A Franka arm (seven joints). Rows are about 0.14 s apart.
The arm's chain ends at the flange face. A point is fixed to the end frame.
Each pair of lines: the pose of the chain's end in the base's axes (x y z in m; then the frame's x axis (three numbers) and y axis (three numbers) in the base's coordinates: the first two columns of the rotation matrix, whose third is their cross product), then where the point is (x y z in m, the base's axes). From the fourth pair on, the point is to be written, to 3 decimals.
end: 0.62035, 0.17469, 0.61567, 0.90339, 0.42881, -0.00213, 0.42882, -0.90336, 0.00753
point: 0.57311 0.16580 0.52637
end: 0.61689, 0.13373, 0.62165, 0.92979, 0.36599, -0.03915, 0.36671, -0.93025, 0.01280
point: 0.56628 0.12644 0.53407
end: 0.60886, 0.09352, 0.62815, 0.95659, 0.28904, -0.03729, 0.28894, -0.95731, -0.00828
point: 0.55744 0.09223 0.54075
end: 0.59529, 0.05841, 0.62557, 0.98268, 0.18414, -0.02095, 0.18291, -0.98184, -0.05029
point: 0.545 0.067 0.538
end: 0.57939, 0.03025, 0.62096, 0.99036, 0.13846, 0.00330, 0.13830, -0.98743, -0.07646
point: 0.531 0.043 0.533
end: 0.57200, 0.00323, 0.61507, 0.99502, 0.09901, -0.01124, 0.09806, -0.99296, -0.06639
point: 0.523 0.017 0.527
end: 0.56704, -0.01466, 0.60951, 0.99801, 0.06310, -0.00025, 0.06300, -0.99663, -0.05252
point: 0.520 0.000 0.521
